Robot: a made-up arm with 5 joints.
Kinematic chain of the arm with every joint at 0, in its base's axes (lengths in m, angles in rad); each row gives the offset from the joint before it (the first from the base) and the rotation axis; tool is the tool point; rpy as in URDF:
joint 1: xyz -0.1 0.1 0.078 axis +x
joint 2: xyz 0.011 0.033 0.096 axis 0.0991 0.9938 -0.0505
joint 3: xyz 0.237 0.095 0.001 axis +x
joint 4: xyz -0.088 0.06 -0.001 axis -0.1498 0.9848 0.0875
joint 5: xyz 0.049 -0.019 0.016 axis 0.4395 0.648 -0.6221
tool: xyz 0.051 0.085 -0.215 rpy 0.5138 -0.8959 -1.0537
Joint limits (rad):
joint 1: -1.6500..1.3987
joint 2: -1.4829..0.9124
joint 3: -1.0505..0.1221
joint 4: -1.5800..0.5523
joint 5: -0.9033..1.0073
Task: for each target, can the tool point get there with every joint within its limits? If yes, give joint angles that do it. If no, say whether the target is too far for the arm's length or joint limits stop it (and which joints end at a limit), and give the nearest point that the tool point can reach.
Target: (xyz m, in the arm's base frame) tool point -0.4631 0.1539 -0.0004
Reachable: no: joint limits stop it (at a limit: joint 2, joint 3, joint 4) | nearest point -0.2166 0.1871 -0.0487 | short by 0.253 m
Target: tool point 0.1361 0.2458 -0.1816
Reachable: yes | joints -0.2434 0.7036 -0.5841 -0.8040 -0.1656
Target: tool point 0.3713 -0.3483 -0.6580
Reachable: no: too far | nearest point 0.1211 -0.0536 -0.2476 | short by 0.564 m
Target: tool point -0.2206 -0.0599 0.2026
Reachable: no: joint limits stop it (at a limit: joint 1, joint 2, joint 3, joint 4) | nearest point -0.1514 -0.0535 0.1049 | short by 0.120 m
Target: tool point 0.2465 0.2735 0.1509
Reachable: yes | joints 1.0634 0.2695 -0.9582 -0.7429 -0.3433
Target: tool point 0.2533 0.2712 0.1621
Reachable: yes | joints 0.3811 -0.4413 -0.6814 -0.4628 0.6681
